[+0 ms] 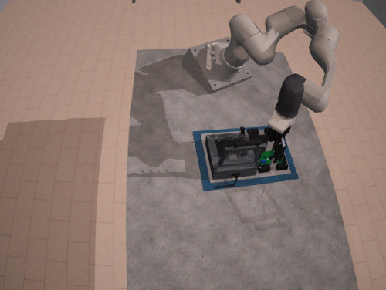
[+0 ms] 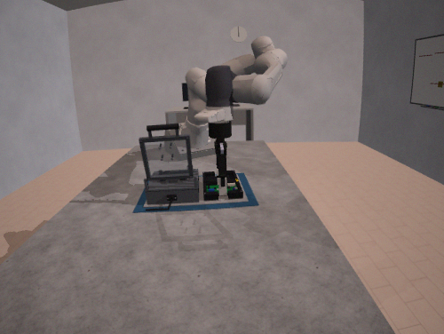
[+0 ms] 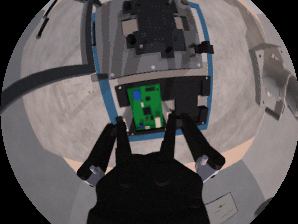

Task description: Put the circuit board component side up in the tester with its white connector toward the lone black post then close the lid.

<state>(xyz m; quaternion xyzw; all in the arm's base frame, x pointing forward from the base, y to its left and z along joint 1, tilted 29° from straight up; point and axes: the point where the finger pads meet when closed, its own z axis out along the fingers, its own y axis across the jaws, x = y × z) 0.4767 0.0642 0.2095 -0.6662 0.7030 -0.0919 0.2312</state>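
Right now my hand is 2 cm above the green circuit board. The rest, counted from my hand: tester bed 16 cm to the right, 4 cm behind, 3 cm above; then framed clear lid 17 cm to the right, 14 cm above, 8 cm ahead.
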